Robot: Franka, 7 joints.
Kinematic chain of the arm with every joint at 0, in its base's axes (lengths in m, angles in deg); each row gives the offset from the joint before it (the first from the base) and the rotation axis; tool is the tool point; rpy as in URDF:
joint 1: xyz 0 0 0.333 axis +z
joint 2: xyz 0 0 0 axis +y
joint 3: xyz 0 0 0.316 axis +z
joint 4: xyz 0.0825 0 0 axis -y
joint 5: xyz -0.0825 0 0.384 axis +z
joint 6: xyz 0 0 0 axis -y
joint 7: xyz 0.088 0 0 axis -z
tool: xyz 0 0 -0.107 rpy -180 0 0
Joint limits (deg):
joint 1: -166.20..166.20
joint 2: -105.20..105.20
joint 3: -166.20..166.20
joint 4: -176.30..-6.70
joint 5: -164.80..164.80
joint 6: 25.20..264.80
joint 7: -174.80..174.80
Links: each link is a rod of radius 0.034 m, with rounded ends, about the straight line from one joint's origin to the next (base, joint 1, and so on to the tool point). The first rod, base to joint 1, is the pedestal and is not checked.
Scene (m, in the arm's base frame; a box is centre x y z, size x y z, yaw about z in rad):
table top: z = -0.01
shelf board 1: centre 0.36 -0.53 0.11 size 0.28 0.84 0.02 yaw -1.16
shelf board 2: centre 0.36 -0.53 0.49 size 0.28 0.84 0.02 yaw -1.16
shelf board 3: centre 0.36 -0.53 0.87 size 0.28 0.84 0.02 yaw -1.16
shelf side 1: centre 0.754 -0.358 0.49 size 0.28 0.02 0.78 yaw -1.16
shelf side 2: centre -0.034 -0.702 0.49 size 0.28 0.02 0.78 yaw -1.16
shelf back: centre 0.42 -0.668 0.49 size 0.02 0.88 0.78 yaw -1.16
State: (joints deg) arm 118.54 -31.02 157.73 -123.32 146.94 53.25 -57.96
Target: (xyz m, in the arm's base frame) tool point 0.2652 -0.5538 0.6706
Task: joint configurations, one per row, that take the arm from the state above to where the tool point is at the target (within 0.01 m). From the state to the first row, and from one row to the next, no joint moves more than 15 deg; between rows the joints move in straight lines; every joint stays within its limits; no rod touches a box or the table.
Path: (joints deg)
1: 117.04 -23.83 155.96 -137.62 143.96 46.90 -57.96
2: 115.55 -16.65 154.19 -151.91 140.97 40.55 -57.96
3: 114.05 -9.46 152.41 -166.21 137.99 34.20 -57.96
4: 117.41 1.43 156.07 -157.27 137.69 32.26 -57.96
5: 120.77 12.32 159.72 -148.34 137.38 30.31 -57.96
6: 124.14 23.22 163.38 -139.41 137.08 28.36 -57.96
7: 124.21 10.40 162.87 -124.50 141.85 38.46 -57.96
8: 124.29 -2.42 162.36 -109.60 146.62 48.56 -57.96
9: 124.36 -15.24 161.86 -94.69 151.39 58.65 -57.96

